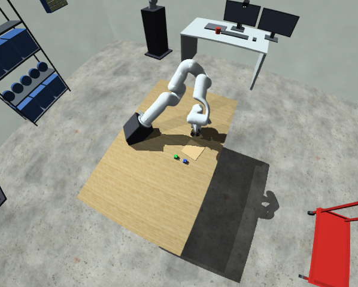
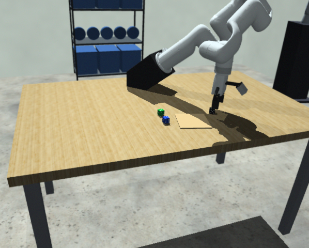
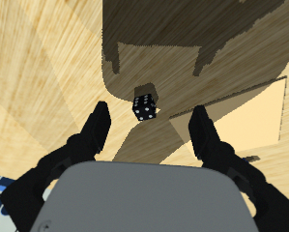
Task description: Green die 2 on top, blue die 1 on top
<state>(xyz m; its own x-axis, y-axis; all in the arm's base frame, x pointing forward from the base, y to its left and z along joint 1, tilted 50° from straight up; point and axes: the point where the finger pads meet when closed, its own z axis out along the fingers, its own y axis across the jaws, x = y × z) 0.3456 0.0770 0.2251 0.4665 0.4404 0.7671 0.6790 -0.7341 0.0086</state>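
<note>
Right now my hand is 20 mm past the black die, 10 mm to the left of it and 40 mm above it. Also, from my hand: tan mat 60 mm ahead, 130 mm to the right, 60 mm below; then blue die 70 mm ahead, 260 mm to the right, 40 mm below; then green die 10 mm behind, 270 mm to the right, 40 mm below.
</note>
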